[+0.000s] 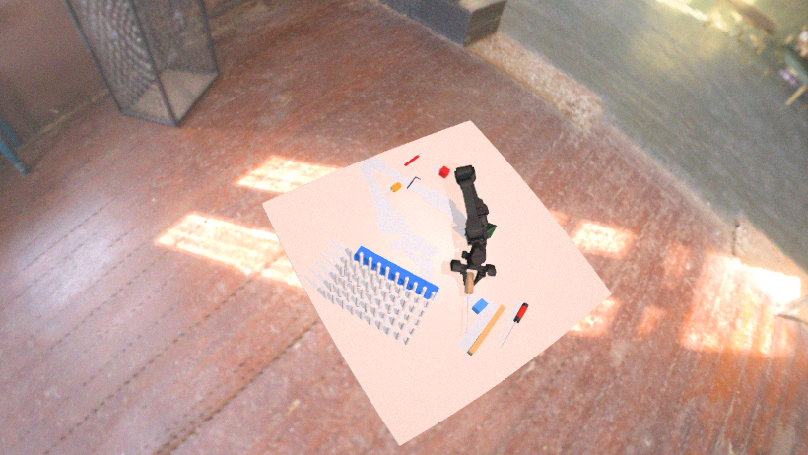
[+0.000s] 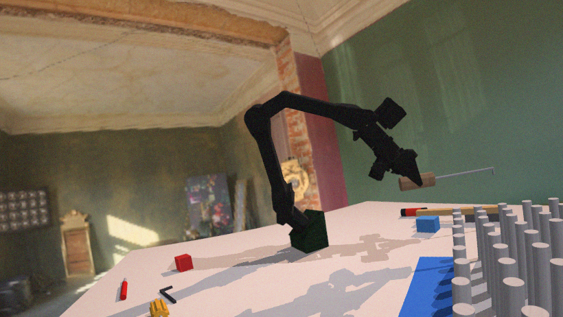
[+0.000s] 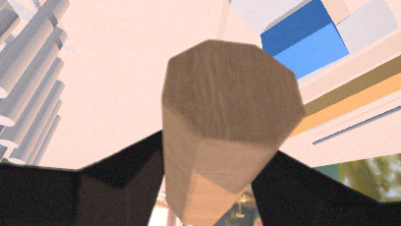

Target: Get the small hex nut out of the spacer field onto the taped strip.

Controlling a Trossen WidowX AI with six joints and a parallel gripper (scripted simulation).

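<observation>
Now: gripper tip 130 mm above the blue block, 90 mm to the right of it and 40 mm past it. Round my gripper tip: yellow piece (630 mm to the right, 140 mm below, 110 mm behind); allen key (620 mm to the right, 240 mm behind, 150 mm below); blue taped strip (270 mm to the right, 160 mm ahead, 150 mm below).
</observation>
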